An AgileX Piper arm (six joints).
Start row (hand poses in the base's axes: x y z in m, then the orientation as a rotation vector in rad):
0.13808, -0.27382, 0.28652, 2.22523, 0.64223, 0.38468
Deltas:
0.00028, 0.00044, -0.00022, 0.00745, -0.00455, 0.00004
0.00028, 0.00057, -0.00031, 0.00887, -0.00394, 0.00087
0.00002, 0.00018, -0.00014, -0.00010, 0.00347, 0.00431
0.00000, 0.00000, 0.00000, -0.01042, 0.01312, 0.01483
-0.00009, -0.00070, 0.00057, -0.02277, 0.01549, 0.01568
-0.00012, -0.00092, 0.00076, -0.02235, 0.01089, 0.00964
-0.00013, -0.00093, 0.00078, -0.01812, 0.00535, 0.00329
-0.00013, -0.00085, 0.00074, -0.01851, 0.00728, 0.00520
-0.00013, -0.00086, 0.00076, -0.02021, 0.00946, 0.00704
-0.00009, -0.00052, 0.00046, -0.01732, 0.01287, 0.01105
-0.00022, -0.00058, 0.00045, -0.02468, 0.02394, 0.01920
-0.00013, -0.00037, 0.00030, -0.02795, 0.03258, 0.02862
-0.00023, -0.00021, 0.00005, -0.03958, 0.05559, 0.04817
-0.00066, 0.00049, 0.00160, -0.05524, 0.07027, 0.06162
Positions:
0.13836, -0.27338, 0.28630, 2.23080, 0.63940, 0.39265
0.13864, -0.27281, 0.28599, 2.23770, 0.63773, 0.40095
0.13866, -0.27263, 0.28585, 2.23773, 0.64448, 0.39926
0.13866, -0.27263, 0.28585, 2.22856, 0.66893, 0.38807
0.13857, -0.27333, 0.28642, 2.20803, 0.69609, 0.36962
0.13845, -0.27425, 0.28718, 2.18780, 0.71368, 0.35331
0.13832, -0.27518, 0.28796, 2.17149, 0.72084, 0.34154
0.13819, -0.27603, 0.28870, 2.15479, 0.73109, 0.32859
0.13806, -0.27689, 0.28946, 2.13652, 0.74449, 0.31363
0.13797, -0.27741, 0.28992, 2.12060, 0.76401, 0.29853
0.13775, -0.27799, 0.29037, 2.09807, 0.79847, 0.27308
0.13762, -0.27836, 0.29067, 2.07095, 0.84752, 0.24236
0.13739, -0.27857, 0.29072, 2.03026, 0.92949, 0.19333
0.13673, -0.27808, 0.29232, 1.96984, 1.03103, 0.12907

